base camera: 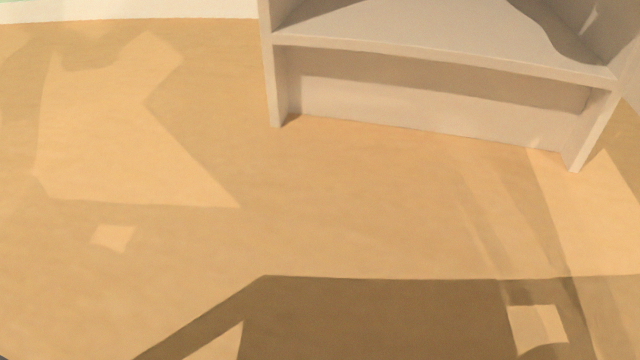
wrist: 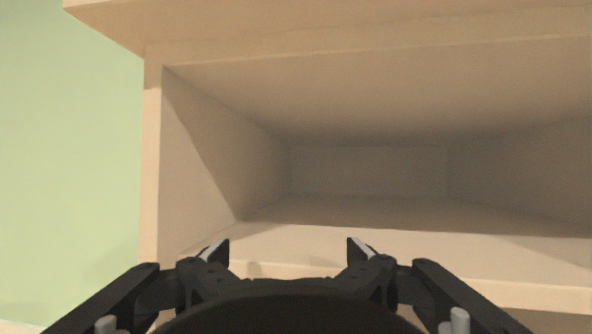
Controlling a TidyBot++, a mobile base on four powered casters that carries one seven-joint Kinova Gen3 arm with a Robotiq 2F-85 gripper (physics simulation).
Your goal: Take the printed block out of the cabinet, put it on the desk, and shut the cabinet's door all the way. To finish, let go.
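Frame: origin at the arm's base, x ahead, y left, z up, level; metres.
Seen in the pictures: gripper, between the fingertips: (wrist: 288,251).
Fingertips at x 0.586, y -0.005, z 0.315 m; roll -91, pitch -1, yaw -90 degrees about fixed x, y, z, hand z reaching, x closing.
A point is followed by its place in that frame.
The cabinet (base camera: 440,59) @(x 0.553, y -0.138, z -0.243 m) (wrist: 151,175) @(x 0.598, y 0.103, z 0.369 m) is pale wood, and its front stands open. In the wrist view its compartment shows the left wall, the back and the floor board, and no block can be made out inside. My gripper (wrist: 288,251) @(x 0.586, y -0.005, z 0.315 m) is open with nothing between its fingers. It is in front of the opening, with its fingertips low in the view, towards the compartment's left part. The printed block does not show in either view. At the right edge of the base view a pale panel meets the cabinet's side; I cannot tell whether it is the door.
A top board (wrist: 350,22) @(x 0.568, y -0.044, z 0.474 m) overhangs the opening. The cabinet's side panels reach down to the wooden floor (base camera: 350,200) @(x 0.433, y -0.021, z -0.397 m), with a recessed panel (base camera: 425,112) @(x 0.602, y -0.146, z -0.359 m) low between them. A green wall (wrist: 70,165) @(x 1.337, y 0.927, z 0.387 m) is left of the cabinet. Shadows and light patches cross the floor.
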